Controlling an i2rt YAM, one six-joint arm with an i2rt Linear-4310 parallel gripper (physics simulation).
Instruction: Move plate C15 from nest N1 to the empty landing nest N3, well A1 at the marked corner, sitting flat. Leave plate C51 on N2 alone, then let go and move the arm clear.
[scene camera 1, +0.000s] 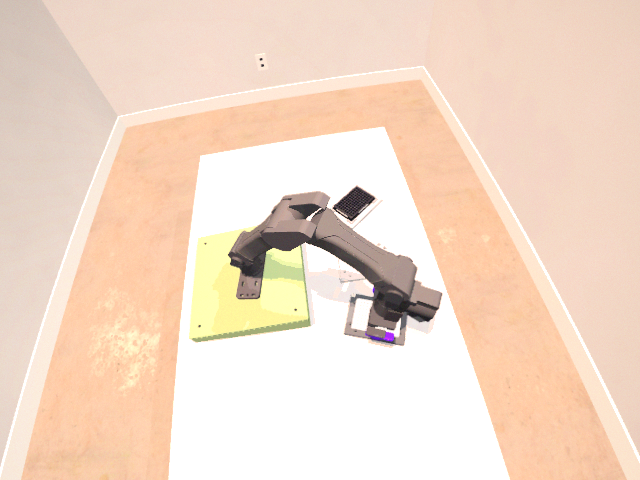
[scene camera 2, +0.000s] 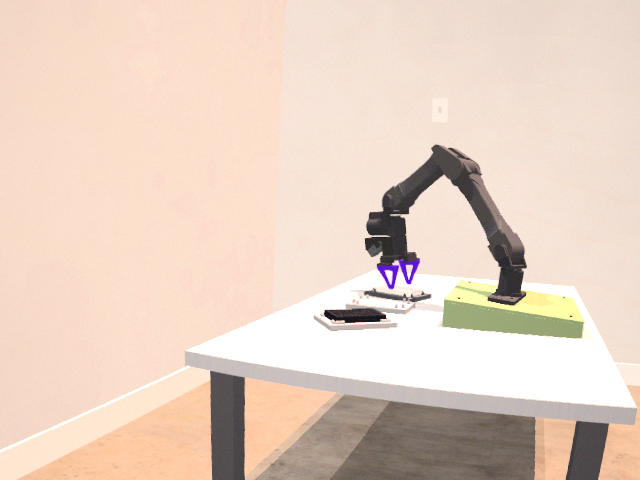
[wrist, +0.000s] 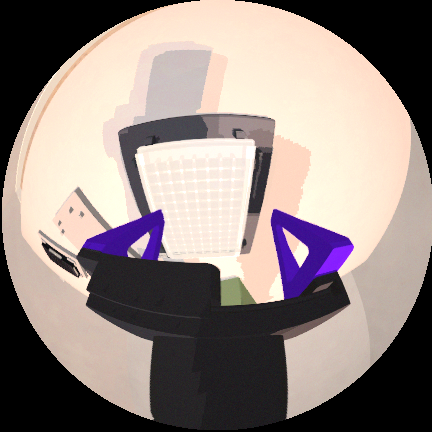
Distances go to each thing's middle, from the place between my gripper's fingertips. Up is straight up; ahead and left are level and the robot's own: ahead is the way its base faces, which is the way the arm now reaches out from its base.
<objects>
My gripper is now 6 cm past the black gridded plate (scene camera 1: 357, 200), 42 cm to the right of it and 1 cm above it.
</objects>
